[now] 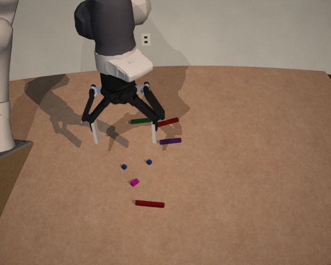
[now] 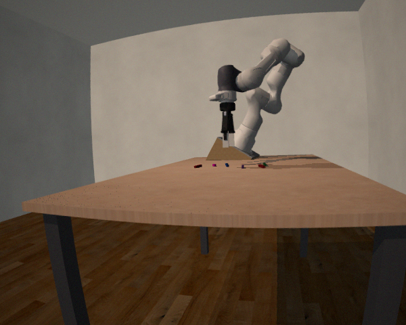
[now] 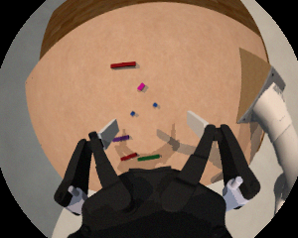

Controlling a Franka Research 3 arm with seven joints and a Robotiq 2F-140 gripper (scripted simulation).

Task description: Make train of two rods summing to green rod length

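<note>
Now: hand 2 cm short of the magenta rod, 7 cm to the left of it and 9 cm above it. Round my hand: purple rod: 12 cm ahead, 8 cm to the left, 9 cm below; then green rod: 4 cm ahead, 17 cm to the left, 9 cm below.
</note>
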